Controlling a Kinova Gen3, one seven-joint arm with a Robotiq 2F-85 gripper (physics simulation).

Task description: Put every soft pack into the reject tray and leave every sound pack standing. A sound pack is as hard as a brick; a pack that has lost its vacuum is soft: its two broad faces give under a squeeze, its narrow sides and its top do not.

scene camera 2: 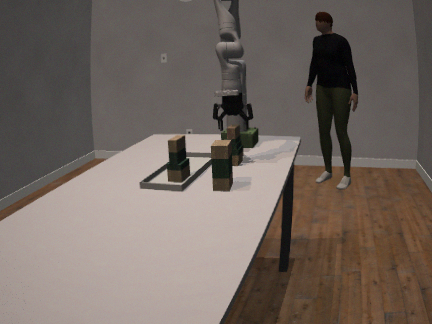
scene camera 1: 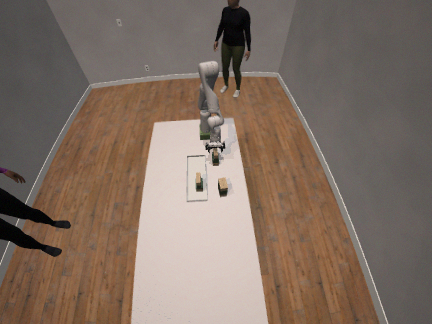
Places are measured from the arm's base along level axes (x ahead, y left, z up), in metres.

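Pixels of known places: gripper, fingertip midpoint: [scene camera 2: 233, 130] [scene camera 1: 215, 151]; arm's base, origin of the base link: [scene camera 1: 205, 129].
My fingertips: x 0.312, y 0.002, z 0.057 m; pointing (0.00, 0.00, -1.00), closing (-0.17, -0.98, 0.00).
Note:
Ahead of a thing's pixels: the offset from my fingertips to its top centre. Level surfaces: height alone.
My gripper [scene camera 1: 215, 149] [scene camera 2: 234, 127] points down with its fingers wide open and empty, at or just above the top of the rear pack. This rear pack @[0.007 m ahead, 0.000 m left, 0.018 m up] [scene camera 1: 215, 158] [scene camera 2: 233, 133], tan with a dark green band, stands upright on the table to the right of the tray's far end. Another pack @[0.281 m ahead, 0.023 m right, 0.018 m up] [scene camera 1: 223, 187] [scene camera 2: 222, 166] stands upright nearer the camera, right of the tray. A third pack @[0.198 m ahead, 0.176 m right, 0.021 m up] [scene camera 1: 199, 182] [scene camera 2: 177, 159] stands upright inside the reject tray @[0.112 m ahead, 0.181 m right, 0.100 m down] [scene camera 1: 188, 180] [scene camera 2: 162, 187], a low grey-rimmed rectangle. Looks do not tell which packs are soft.
A green box [scene camera 1: 205, 135] [scene camera 2: 249, 138] sits by the arm's base at the far end of the white table @[0.122 m down] [scene camera 1: 197, 255] [scene camera 2: 125, 240]. A person [scene camera 1: 234, 30] [scene camera 2: 334, 65] stands on the floor behind the table. Another person's legs [scene camera 1: 25, 212] show at the left.

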